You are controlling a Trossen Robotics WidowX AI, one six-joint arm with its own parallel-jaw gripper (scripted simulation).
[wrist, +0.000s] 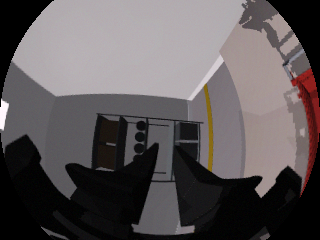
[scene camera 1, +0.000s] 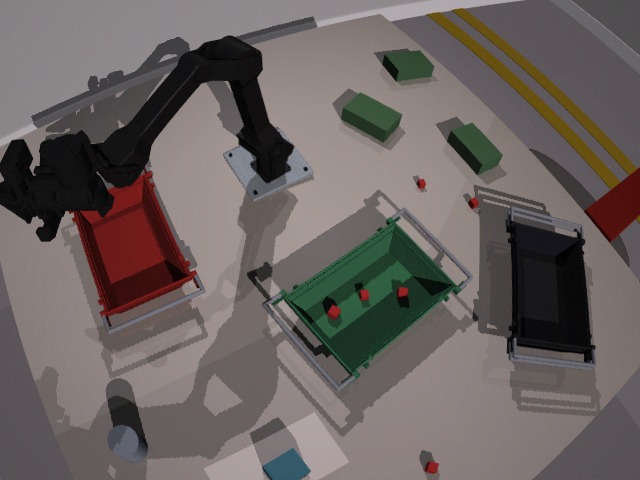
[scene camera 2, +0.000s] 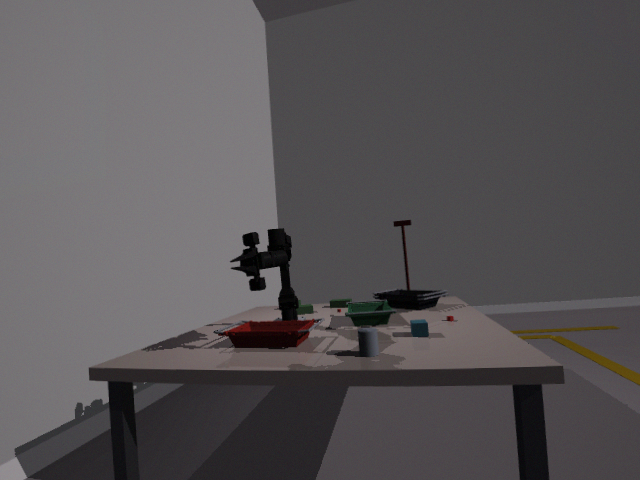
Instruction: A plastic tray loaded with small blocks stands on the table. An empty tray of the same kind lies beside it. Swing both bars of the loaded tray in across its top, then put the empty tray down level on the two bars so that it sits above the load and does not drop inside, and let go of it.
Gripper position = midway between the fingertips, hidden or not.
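Note:
Scene camera 2 shows my gripper (scene camera 2: 231, 264). In scene camera 1, a red tray (scene camera 1: 133, 256) is visible. The wrist view shows my gripper (wrist: 166, 147) too.

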